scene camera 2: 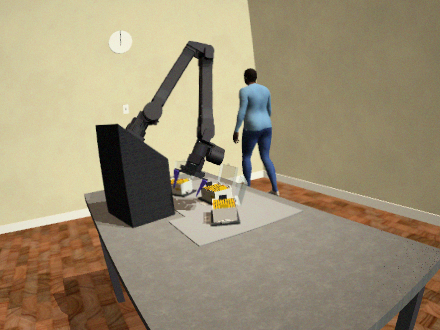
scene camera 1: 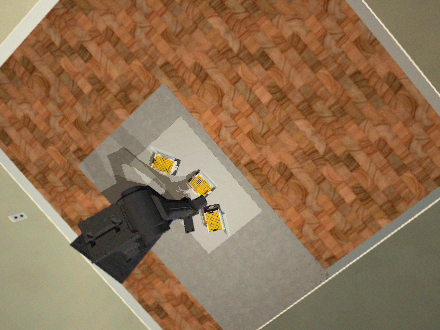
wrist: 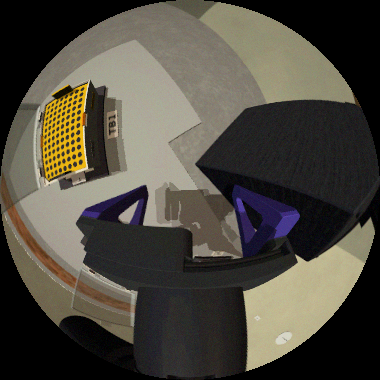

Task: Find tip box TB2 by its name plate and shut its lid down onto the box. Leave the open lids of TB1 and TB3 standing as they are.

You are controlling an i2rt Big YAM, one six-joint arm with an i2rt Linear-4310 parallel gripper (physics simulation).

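Seen in the pictures: gripper, between the fingertips: (scene camera 2: pixel 184 192) (wrist: pixel 189 189); arm's base, origin of its link: (scene camera 2: pixel 131 138).
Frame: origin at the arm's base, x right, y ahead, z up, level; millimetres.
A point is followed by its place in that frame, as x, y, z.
Observation:
TB1 (scene camera 1: pixel 214 220) {183, 304, -268} (scene camera 2: pixel 224 214) (wrist: pixel 65 132) {172, 288, -269} shows its plate (wrist: pixel 112 124) {158, 232, -324} in the wrist view; its clear lid (scene camera 1: pixel 224 224) {229, 347, -253} (wrist: pixel 22 160) stands open. The middle box (scene camera 1: pixel 201 184) (scene camera 2: pixel 216 193) {27, 325, -273} and the far box (scene camera 1: pixel 163 163) (scene camera 2: pixel 182 187) {-197, 233, -284} also hold yellow racks, with open lids (scene camera 2: pixel 228 173) {-58, 419, -218} (scene camera 2: pixel 184 164) {-320, 286, -200}. I cannot read their name plates, so I cannot tell which is TB2. My gripper (scene camera 2: pixel 187 189) {37, 188, -242} (wrist: pixel 189 189) {37, 188, -242} is open and empty, low on the robot's side of the boxes. Its body hides most of both other boxes in the wrist view; a lid (wrist: pixel 102 297) {-48, 416, -231} shows at lower left.
The boxes stand on a pale mat (scene camera 1: pixel 240 200) {177, 495, -326} (scene camera 2: pixel 200 237) {312, 156, -326} on the grey table (scene camera 1: pixel 260 255) {551, 416, -328} (scene camera 2: pixel 280 280) {682, 248, -329}. The black arm pedestal (scene camera 2: pixel 135 180) {90, -12, -148} (wrist: pixel 300 155) {47, 101, -159} stands close by. A person (scene camera 2: pixel 257 110) stands beyond the table.

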